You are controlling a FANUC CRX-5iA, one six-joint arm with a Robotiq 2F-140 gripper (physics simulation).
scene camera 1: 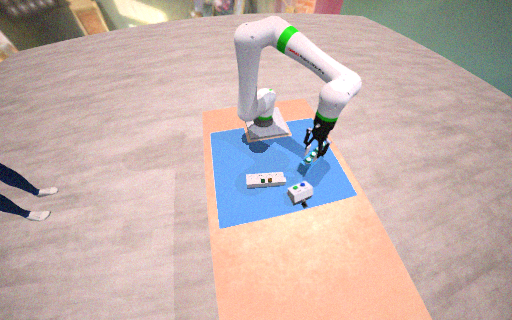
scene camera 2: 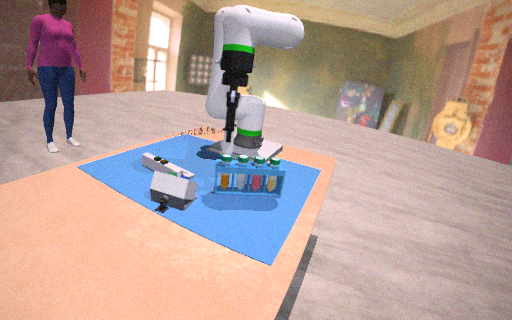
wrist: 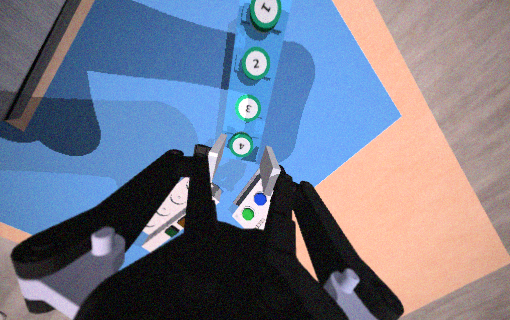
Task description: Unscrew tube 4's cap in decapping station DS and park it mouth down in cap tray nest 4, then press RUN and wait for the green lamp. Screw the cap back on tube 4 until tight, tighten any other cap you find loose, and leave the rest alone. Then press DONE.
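Places are measured from the arm's base along level axes (x ahead, y left, z up), in centimetres.
Pixels of known places: gripper, fingertip midpoint: (scene camera 1: pixel 310 157) (scene camera 2: pixel 227 150) (wrist: pixel 243 150); arm's base at its link origin: (scene camera 1: pixel 263 120) (scene camera 2: pixel 247 143).
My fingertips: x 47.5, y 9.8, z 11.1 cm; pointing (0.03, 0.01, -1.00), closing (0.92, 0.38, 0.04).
Note:
Ahead of a thing's pixels: the offset from my fingertips to its top centre. "*": to the spot under its first point.
The gripper (scene camera 1: pixel 315 150) (scene camera 2: pixel 228 149) (wrist: pixel 243 159) is partly open and empty, pointing down just above cap 4. Cap 4 @(dx -0.3, dy -0.2, dz -1.8 cm) (scene camera 2: pixel 226 158) (wrist: pixel 241 145), green with a white numbered top, is on the orange tube @(* dx +1.0, dy +0.6, dz -10.1 cm) (scene camera 2: pixel 225 181) at one end of the blue rack @(dx -3.9, dy +6.8, dz -3.6 cm) (scene camera 2: pixel 248 194) (wrist: pixel 252 86). In the wrist view it shows between and slightly beyond the fingertips. Cap 3 @(dx -2.7, dy +4.5, dz -1.8 cm) (wrist: pixel 248 108), cap 2 @(dx -5.1, dy +9.1, dz -1.8 cm) (wrist: pixel 256 63) and cap 1 @(dx -7.5, dy +13.7, dz -1.8 cm) (wrist: pixel 265 11) are on the other tubes. The white tray @(dx -1.5, dy -25.0, dz -8.6 cm) (scene camera 1: pixel 253 181) (scene camera 2: pixel 149 163) has round nests, which look empty. Whether any cap is loose cannot be told.
A control box @(dx +13.1, dy -10.4, dz -5.6 cm) (scene camera 1: pixel 300 194) (scene camera 2: pixel 172 188) with a green button @(dx +11.1, dy -12.8, dz -6.5 cm) (wrist: pixel 248 214) and a blue button @(dx +10.8, dy -8.3, dz -6.5 cm) (wrist: pixel 260 199) stands near the blue mat's front edge. The tray's green lamp @(dx +0.8, dy -27.6, dz -8.6 cm) (scene camera 1: pixel 263 181) and amber lamp @(dx +1.7, dy -23.7, dz -8.6 cm) (scene camera 1: pixel 270 180) look dark. A person (scene camera 2: pixel 56 47) stands beyond the table.

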